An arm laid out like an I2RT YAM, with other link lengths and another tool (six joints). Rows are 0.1 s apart.
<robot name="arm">
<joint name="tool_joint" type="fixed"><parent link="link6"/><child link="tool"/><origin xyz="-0.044 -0.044 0.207" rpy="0 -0.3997 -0.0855"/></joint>
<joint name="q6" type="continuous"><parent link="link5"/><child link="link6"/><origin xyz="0.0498 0 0.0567" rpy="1.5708 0 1.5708"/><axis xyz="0 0 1"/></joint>
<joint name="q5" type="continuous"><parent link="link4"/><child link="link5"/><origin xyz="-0.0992 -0.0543 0.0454" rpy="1.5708 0 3.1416"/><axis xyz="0 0 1"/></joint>
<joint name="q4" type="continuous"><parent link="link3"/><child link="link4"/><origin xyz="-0.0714 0.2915 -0.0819" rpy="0 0 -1.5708"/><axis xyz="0 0 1"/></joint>
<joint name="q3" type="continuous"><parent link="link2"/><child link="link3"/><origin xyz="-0.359 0 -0.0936" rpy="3.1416 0 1.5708"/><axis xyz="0 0 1"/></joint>
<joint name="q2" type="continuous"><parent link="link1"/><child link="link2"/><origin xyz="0.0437 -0.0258 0.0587" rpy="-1.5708 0 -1.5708"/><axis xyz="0 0 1"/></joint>
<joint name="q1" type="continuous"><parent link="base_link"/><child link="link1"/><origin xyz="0 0 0.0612" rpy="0 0 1.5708"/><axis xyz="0 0 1"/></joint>
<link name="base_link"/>
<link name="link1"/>
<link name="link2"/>
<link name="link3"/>
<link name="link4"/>
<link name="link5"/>
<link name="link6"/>
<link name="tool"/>
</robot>
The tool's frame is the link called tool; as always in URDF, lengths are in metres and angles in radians. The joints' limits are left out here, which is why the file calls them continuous.
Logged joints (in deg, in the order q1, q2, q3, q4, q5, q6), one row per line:
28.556, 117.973, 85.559, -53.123, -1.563, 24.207
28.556, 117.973, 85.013, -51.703, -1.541, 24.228
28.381, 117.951, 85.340, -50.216, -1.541, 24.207
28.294, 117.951, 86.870, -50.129, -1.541, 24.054
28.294, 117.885, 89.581, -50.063, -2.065, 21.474
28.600, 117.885, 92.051, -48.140, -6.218, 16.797
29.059, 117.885, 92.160, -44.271, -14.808, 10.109
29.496, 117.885, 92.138, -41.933, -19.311, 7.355
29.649, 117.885, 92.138, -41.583, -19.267, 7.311
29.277, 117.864, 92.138, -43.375, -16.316, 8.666
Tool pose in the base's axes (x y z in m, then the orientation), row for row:
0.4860, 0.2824, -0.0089, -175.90, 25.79, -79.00
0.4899, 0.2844, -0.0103, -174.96, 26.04, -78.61
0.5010, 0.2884, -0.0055, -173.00, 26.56, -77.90
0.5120, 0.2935, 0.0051, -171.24, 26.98, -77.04
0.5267, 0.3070, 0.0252, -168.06, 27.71, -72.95
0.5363, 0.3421, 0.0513, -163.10, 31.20, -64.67
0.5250, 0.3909, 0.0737, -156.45, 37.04, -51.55
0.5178, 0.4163, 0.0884, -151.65, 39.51, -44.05
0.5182, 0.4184, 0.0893, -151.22, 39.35, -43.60
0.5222, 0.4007, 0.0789, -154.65, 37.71, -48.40
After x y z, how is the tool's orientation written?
As angles about the fixed x, y, z axes (roll, pitch, yaw), in degrees.
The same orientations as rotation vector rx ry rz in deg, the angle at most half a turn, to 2 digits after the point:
-121.63, 101.95, 24.42
-121.21, 101.30, 23.86
-120.21, 100.08, 22.69
-119.53, 98.79, 21.70
-120.52, 94.00, 20.80
-121.53, 84.19, 23.11
-122.27, 69.94, 29.65
-121.72, 62.58, 32.47
-121.75, 62.15, 32.22
-122.52, 66.78, 30.51

